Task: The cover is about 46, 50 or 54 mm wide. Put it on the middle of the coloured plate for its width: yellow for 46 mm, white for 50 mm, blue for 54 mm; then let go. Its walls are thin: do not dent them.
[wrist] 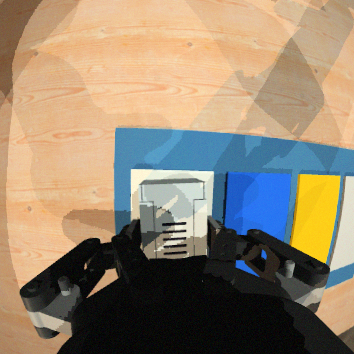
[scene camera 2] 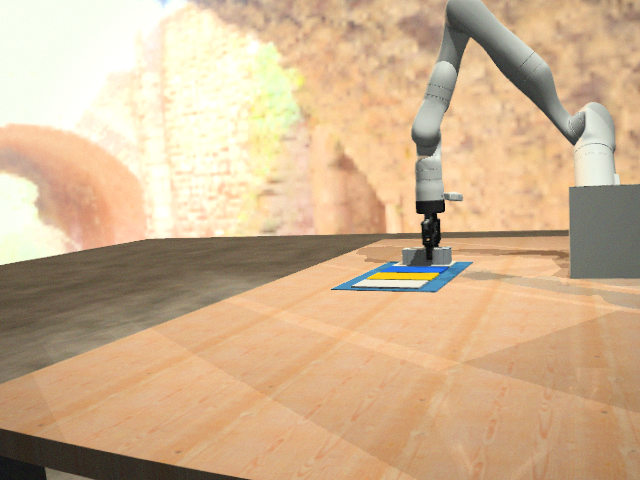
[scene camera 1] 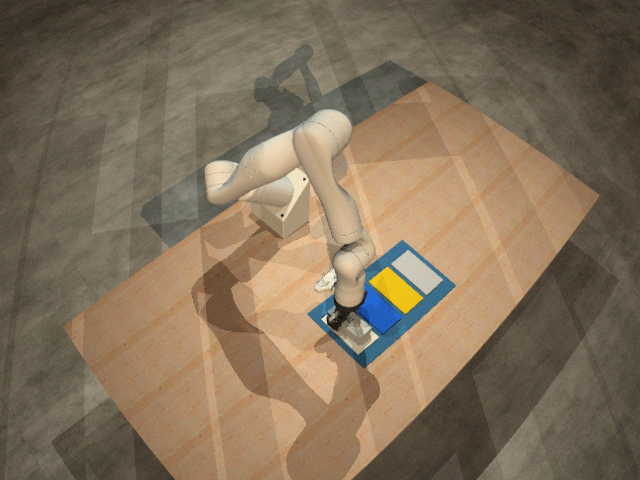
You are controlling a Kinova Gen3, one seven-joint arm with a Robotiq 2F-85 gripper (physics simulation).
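Places are measured from the arm's base along level axes (x left, y back, z up), in centimetres.
Where they show: gripper, fingertip midpoint: [wrist: 171, 226] [scene camera 2: 432, 260] [scene camera 1: 344, 321]; arm's base, origin of the base link: [scene camera 2: 598, 213] [scene camera 1: 280, 191].
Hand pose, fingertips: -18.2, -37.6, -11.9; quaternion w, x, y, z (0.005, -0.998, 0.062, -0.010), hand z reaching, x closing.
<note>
Things, the pixels of their top centre, and the offset from my fingertips, as dx, dy, dz. Level surfaces: height alone.
- cover, middle of its top: [wrist: 175, 259] [scene camera 2: 426, 248] [scene camera 1: 349, 319] -0.2, -1.5, +3.2
- cream plate, middle of its top: [wrist: 170, 243] [scene camera 2: 424, 263] [scene camera 1: 350, 328] -0.4, -2.1, -0.8
- blue plate, middle of its top: [wrist: 255, 239] [scene camera 2: 414, 269] [scene camera 1: 373, 308] +8.9, -3.9, -0.8
- yellow plate, middle of its top: [wrist: 314, 231] [scene camera 2: 403, 275] [scene camera 1: 396, 289] +18.3, -5.6, -0.8
- flat blue mat, its level: dz -1.2
- wooden table, its level: dz -1.4
The cover [scene camera 1: 363, 334] [scene camera 2: 410, 256] [wrist: 172, 197] is a pale grey box with dark slots in its top. It sits upright on the cream plate [scene camera 1: 358, 349] [wrist: 172, 173] at one end of the row, beside the blue plate [scene camera 1: 379, 312] [scene camera 2: 418, 269] [wrist: 259, 200]. The yellow plate [scene camera 1: 395, 290] [scene camera 2: 403, 276] [wrist: 317, 210] and a whitish plate [scene camera 1: 417, 272] [scene camera 2: 390, 284] [wrist: 347, 220] lie beyond. My gripper [scene camera 2: 429, 256] [wrist: 171, 226] is open, one finger on each side of the cover, close to its walls. The gripper body hides the cover's near end in the wrist view.
The plates lie on a flat blue mat [scene camera 1: 364, 359] [scene camera 2: 448, 279] [wrist: 150, 145] on the wooden table [scene camera 1: 496, 206] [scene camera 2: 310, 361] [wrist: 125, 65]. The arm's base block [scene camera 1: 284, 221] [scene camera 2: 604, 232] stands at the table's edge.
</note>
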